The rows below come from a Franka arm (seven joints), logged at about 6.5 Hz.
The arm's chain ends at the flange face. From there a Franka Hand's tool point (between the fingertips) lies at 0.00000 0.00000 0.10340 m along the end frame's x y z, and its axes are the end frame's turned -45 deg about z.
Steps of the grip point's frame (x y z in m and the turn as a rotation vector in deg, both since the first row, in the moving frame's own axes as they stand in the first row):
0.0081, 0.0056, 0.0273, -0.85, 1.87, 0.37
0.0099, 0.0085, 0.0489, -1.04, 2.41, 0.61
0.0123, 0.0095, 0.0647, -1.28, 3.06, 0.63
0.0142, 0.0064, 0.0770, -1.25, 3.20, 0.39
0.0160, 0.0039, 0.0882, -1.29, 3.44, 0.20
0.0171, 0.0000, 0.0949, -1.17, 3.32, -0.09
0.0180, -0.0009, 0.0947, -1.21, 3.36, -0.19
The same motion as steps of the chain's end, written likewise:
0.0062, -0.0005, 0.0274, 0.72, 1.92, 0.37
0.0086, 0.0007, 0.0490, 0.97, 2.44, 0.61
0.0099, 0.0003, 0.0649, 1.26, 3.07, 0.63
0.0089, -0.0030, 0.0772, 1.38, 3.15, 0.39
0.0080, -0.0058, 0.0884, 1.52, 3.34, 0.20
0.0064, -0.0093, 0.0951, 1.52, 3.17, -0.09
0.0063, -0.0106, 0.0949, 1.52, 3.23, -0.19

